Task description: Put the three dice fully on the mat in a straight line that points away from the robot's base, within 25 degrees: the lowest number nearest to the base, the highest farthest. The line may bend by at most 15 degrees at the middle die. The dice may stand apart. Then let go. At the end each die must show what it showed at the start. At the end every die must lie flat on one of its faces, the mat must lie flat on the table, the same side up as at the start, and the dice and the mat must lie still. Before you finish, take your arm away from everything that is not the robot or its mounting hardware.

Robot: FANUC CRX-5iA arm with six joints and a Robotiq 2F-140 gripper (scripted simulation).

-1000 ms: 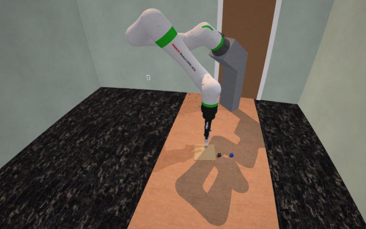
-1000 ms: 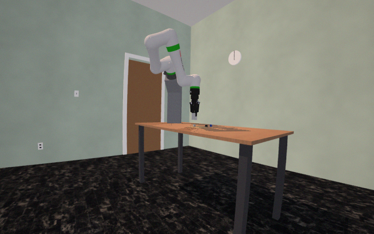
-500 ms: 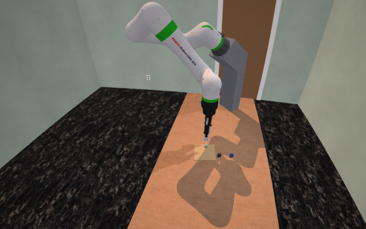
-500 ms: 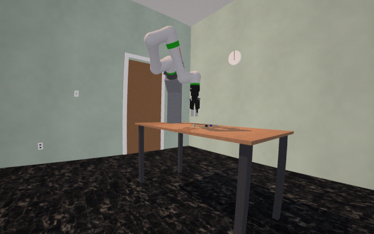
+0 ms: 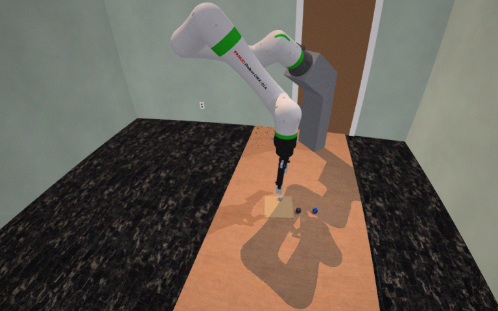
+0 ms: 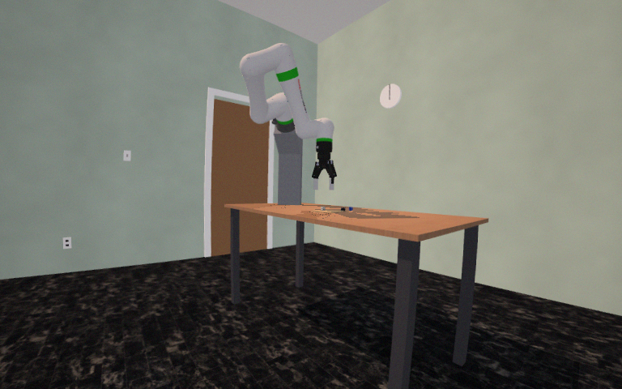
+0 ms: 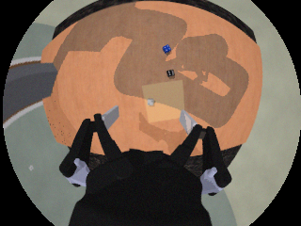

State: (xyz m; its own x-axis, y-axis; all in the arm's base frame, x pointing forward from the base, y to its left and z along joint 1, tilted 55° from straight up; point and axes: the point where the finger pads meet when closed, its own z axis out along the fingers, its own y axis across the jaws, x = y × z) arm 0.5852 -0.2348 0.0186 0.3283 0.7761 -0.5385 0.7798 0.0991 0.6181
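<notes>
The blue die is 150 mm to the left of my hand, 120 mm below it and 110 mm ahead of it. Also, from my hand: tan mat (130 mm below, 50 mm ahead, 20 mm to the right); then white die (120 mm below); then black die (120 mm below, 90 mm ahead, 70 mm to the left).
</notes>
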